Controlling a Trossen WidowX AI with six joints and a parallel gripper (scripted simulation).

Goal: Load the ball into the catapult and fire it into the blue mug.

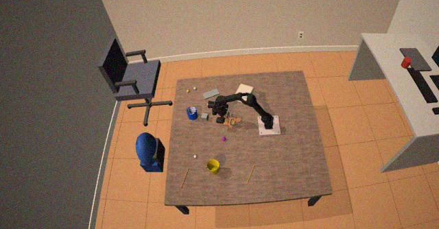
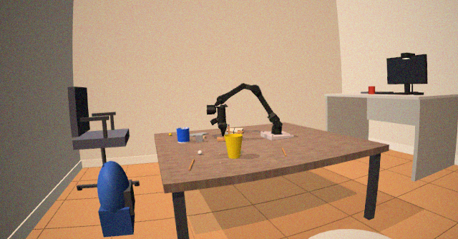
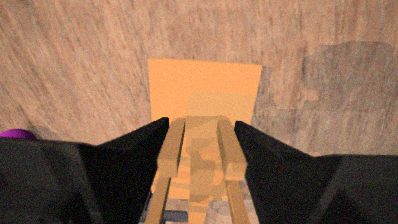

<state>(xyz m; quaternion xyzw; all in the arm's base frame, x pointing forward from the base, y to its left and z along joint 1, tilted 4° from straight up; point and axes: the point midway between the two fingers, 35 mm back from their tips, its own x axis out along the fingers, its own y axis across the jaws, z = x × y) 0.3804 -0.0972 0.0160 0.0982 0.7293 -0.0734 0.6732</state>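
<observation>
The purple ball lies 190 mm to the left of my gripper tip and 20 mm below it. From my gripper tip the other things lie so: wooden catapult: 60 mm behind, 40 mm to the left, 20 mm above; grey block: 160 mm ahead, 40 mm to the right, 10 mm below; wood block: 120 mm ahead, 170 mm to the right, 30 mm below.
</observation>
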